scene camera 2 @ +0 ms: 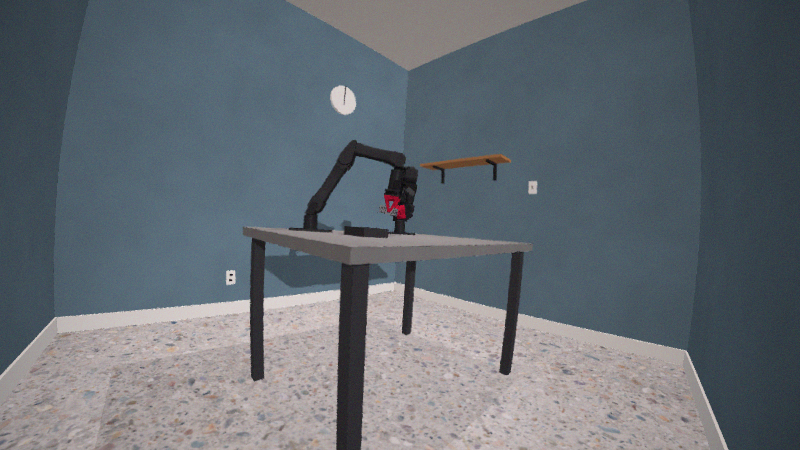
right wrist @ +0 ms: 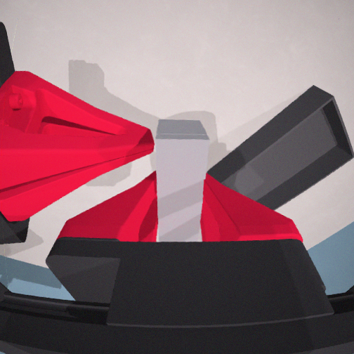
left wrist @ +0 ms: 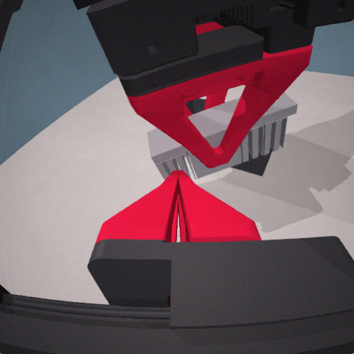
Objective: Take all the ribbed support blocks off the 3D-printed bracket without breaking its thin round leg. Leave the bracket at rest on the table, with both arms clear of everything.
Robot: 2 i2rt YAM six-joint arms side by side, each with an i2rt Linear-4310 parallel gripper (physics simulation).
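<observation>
The light grey bracket (left wrist: 272,111) (right wrist: 180,187) is held above the table, its long flat bar tilted in the left wrist view. Ribbed support blocks hang under it, one at the right end (left wrist: 265,140) and one at the left end (left wrist: 170,166) in that view. My right gripper (left wrist: 210,149) (right wrist: 178,178) is shut on the bracket near its middle. My left gripper (left wrist: 177,178) (right wrist: 152,140) is shut and empty, its tips close to the left-end ribs; contact cannot be told. The thin round leg cannot be made out clearly.
A black open tray (scene camera 2: 365,232) (right wrist: 270,130) sits on the grey table (scene camera 2: 447,244), below and beside the held bracket. Both grippers are close together above the table. A wall shelf (scene camera 2: 467,162) is on the wall behind.
</observation>
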